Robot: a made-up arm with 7 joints.
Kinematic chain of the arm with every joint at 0, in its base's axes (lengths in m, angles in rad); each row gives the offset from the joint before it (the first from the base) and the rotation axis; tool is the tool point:
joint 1: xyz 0 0 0.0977 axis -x
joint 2: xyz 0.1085 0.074 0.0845 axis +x
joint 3: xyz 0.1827 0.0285 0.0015 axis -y
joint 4: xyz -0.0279 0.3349 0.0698 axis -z
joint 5: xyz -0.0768 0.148 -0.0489 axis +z
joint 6: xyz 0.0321 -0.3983 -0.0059 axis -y
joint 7: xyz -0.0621 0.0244 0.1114 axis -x
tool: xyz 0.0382 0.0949 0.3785
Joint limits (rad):
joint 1: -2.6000..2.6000
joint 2: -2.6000..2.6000
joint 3: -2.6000..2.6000
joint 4: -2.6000..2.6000
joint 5: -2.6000..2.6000
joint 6: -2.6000..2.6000
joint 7: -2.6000..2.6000
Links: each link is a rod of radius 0.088 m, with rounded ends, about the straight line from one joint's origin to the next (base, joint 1, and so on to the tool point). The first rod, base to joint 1, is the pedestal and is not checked.
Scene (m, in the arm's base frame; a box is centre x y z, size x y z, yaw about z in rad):
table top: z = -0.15
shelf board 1: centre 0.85 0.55 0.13 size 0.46 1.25 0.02 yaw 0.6
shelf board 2: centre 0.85 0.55 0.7 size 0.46 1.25 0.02 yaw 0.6
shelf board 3: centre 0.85 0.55 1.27 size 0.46 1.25 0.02 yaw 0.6
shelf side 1: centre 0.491 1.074 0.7 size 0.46 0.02 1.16 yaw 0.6
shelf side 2: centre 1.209 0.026 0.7 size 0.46 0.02 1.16 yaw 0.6
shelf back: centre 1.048 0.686 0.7 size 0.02 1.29 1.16 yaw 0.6
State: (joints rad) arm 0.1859 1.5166 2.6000 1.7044 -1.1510 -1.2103 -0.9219
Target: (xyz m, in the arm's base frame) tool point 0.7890 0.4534 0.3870
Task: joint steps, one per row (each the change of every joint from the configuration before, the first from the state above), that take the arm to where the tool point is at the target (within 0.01 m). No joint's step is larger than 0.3 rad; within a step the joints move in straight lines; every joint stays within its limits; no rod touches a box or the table.
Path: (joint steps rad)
1: -0.1029 0.1040 -0.1978 0.0181 0.0810 0.1218 0.2090
2: -0.1028 0.1040 -0.1977 0.0181 0.0811 0.1217 0.2091
3: -0.1878 0.0849 0.1248 -0.2714 0.2457 -0.2422 0.1939
4: -0.1878 0.0850 0.1248 -0.2714 0.2458 -0.2423 0.1939
5: 0.2570 -0.1715 0.0729 0.0756 -0.0947 -0.0656 -0.2748
6: 0.2569 -0.1715 0.0730 0.0756 -0.0948 -0.0656 -0.2748

